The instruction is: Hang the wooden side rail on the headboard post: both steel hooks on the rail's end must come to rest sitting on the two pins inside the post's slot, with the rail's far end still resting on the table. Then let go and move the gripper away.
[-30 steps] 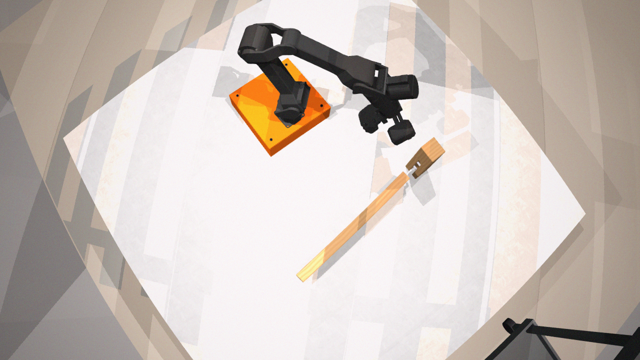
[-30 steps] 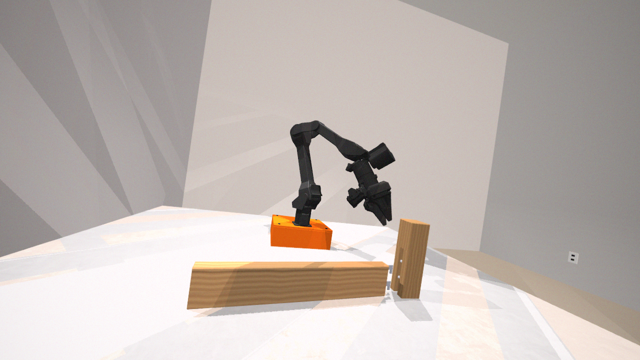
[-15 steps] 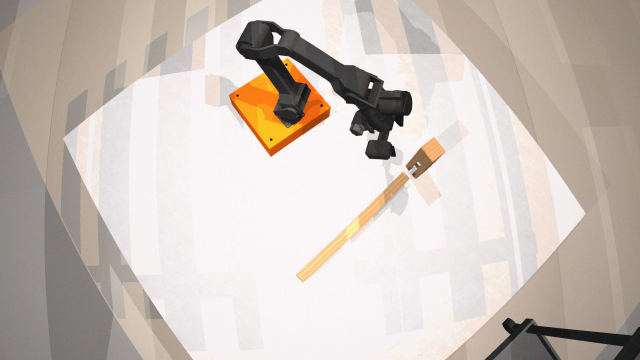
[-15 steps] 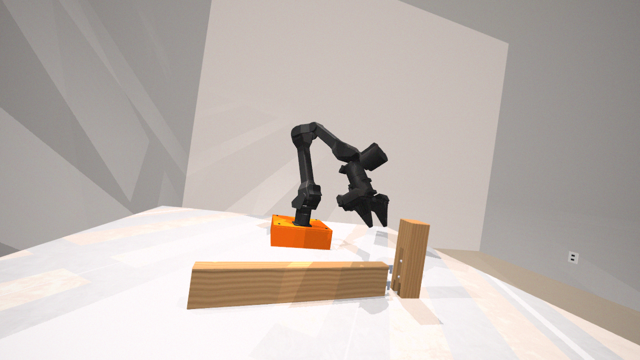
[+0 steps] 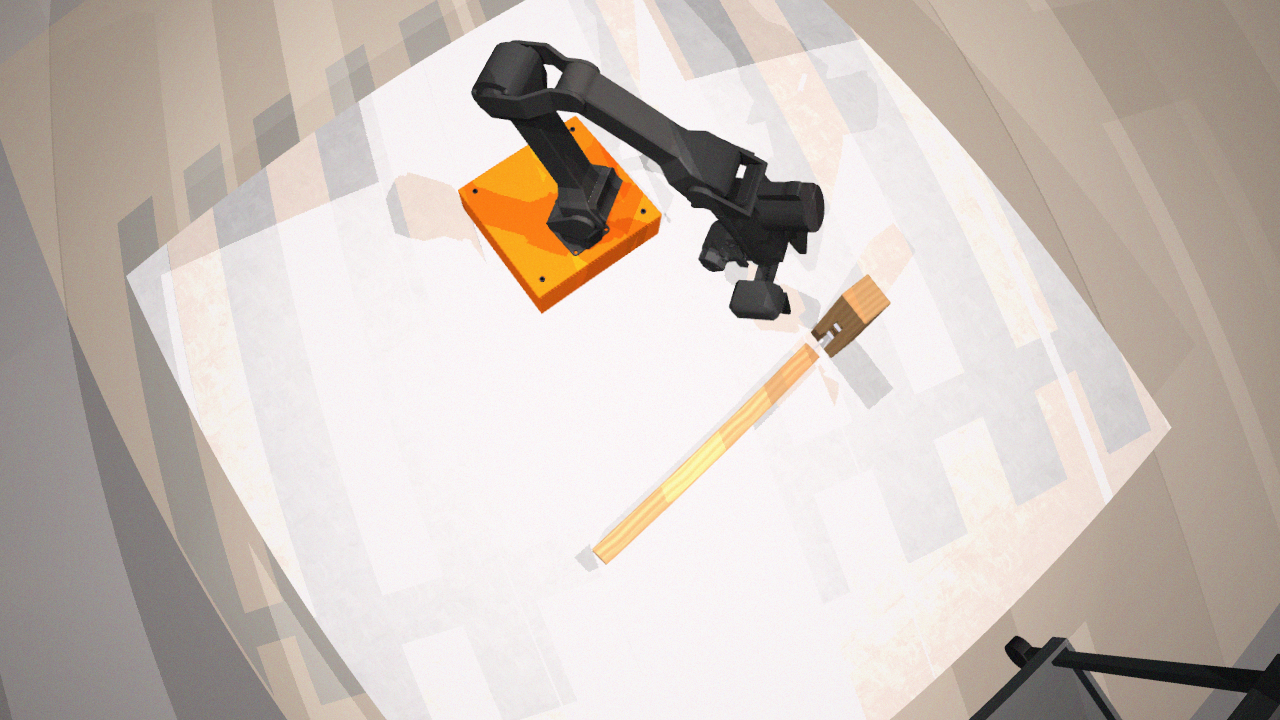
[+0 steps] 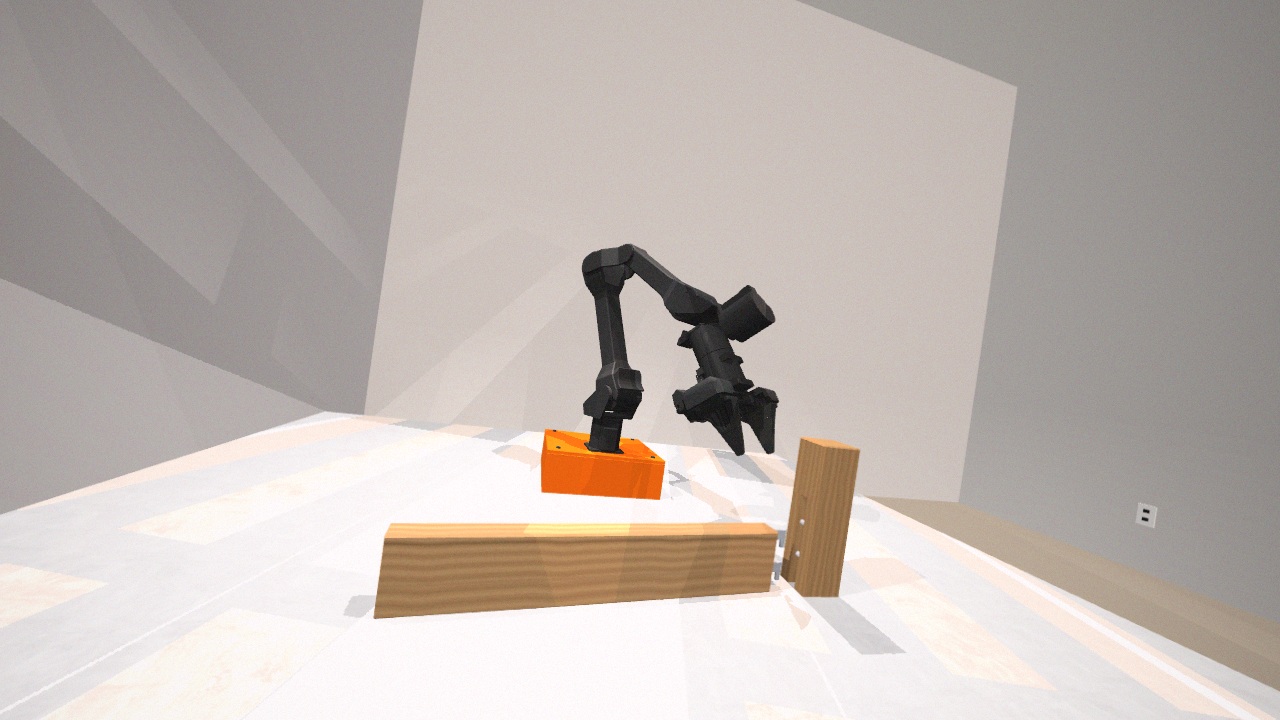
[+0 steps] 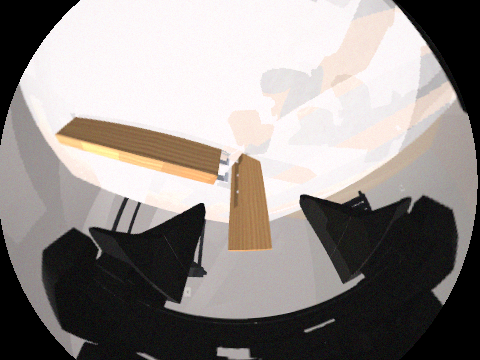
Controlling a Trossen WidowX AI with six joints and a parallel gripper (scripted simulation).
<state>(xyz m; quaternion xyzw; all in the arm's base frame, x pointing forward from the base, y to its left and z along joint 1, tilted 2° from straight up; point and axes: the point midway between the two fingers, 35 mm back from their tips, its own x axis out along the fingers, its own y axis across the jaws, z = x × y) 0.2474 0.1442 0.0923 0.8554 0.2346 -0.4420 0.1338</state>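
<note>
My gripper tip is 80 mm short of the headboard post, 50 mm above it and 40 mm to the right of it.
</note>
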